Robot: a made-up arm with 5 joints.
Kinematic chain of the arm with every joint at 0, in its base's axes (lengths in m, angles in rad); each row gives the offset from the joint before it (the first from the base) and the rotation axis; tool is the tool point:
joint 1: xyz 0 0 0.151 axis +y
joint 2: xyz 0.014 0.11 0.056 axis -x
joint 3: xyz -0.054 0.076 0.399 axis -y
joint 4: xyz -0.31 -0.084 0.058 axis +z
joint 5: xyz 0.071 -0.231 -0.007 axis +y
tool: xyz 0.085 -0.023 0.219
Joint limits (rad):
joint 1: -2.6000..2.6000
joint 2: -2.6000..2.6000
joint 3: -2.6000..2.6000
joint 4: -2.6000..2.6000
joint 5: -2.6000..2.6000
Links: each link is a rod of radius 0.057 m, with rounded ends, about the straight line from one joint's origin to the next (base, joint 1, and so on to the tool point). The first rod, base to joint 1, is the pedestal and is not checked.
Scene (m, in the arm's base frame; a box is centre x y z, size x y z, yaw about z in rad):
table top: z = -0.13
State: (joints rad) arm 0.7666 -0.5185 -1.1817 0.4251 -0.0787
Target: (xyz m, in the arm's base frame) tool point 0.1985 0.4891 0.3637
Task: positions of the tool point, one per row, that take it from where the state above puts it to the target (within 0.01 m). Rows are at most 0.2 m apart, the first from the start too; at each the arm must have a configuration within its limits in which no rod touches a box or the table.
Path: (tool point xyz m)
1: 0.4775 -0.1513 0.4261
2: 0.4502 0.0346 0.4664
3: 0.3856 0.2103 0.4710
4: 0.2969 0.3645 0.4364
5: 0.1985 0.4891 0.3637

